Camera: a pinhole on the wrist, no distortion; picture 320 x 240 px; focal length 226.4 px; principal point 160.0 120.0 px. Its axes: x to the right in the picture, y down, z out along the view. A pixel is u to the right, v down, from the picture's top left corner.
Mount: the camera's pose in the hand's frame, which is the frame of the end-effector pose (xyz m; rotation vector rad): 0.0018 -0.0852 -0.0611 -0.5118 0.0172 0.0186
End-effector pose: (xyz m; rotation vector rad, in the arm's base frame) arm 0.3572 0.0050 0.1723 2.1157 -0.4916 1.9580
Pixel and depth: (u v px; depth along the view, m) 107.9 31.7 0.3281
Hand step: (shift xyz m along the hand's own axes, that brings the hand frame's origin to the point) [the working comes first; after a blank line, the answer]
In the camera's frame: -0.0755 -0.1280 0.3281

-0.0670 -0.0370 0.2892
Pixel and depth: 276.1 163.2 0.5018
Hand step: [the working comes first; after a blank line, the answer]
In the camera's frame: 0.2573 0.0957 0.5018

0.2629 0.2475 0.3240
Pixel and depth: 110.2 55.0 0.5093
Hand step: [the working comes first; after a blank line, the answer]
In the camera's frame: -0.1120 -0.1462 0.5093

-0.1010 0.0353 0.4568
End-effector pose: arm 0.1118 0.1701 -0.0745 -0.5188 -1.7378 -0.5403
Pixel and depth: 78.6 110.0 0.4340
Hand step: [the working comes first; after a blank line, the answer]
In the camera's frame: -0.1560 -0.0192 0.4340

-0.1486 0.1086 0.3299
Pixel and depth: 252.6 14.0 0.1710
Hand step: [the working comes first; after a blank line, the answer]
In the camera's frame: 0.0699 -0.0801 0.1710

0.0755 -0.0703 0.1257
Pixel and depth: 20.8 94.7 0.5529
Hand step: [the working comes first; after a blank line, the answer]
In the camera's frame: -0.3399 -0.0618 0.5529

-0.3301 0.1272 0.4583
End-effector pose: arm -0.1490 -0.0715 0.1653 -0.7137 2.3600 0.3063
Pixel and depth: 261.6 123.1 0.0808
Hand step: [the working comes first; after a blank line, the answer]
In the camera's frame: 0.0363 0.0011 0.0808

0.0390 -0.0442 0.0080
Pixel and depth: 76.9 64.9 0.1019
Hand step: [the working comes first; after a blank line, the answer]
In the camera's frame: -0.0374 -0.0248 0.1019

-0.0338 -0.0574 0.0407
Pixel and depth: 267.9 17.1 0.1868
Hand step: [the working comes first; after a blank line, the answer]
In the camera's frame: 0.0890 -0.0849 0.1868

0.0949 -0.0665 0.1414
